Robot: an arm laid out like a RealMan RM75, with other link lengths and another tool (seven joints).
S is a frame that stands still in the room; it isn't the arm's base.
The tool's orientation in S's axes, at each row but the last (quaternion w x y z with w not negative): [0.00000, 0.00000, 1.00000, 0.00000]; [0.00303, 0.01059, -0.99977, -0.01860]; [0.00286, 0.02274, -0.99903, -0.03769]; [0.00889, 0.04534, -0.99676, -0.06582]
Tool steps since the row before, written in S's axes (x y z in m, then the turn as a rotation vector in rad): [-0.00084, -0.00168, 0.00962, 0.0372, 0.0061, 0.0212]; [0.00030, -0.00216, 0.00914, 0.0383, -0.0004, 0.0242]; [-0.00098, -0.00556, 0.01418, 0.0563, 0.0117, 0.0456]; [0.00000, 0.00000, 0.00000, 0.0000, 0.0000, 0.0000]
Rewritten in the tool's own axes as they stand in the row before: [0.00084, -0.00168, -0.00962, -0.0372, 0.0061, -0.0212]; [-0.00020, -0.00182, -0.00922, -0.0381, -0.0003, -0.0244]; [0.00129, -0.00442, -0.01455, -0.0566, 0.0125, -0.0450]; [0.00000, 0.00000, 0.00000, 0.0000, 0.0000, 0.0000]
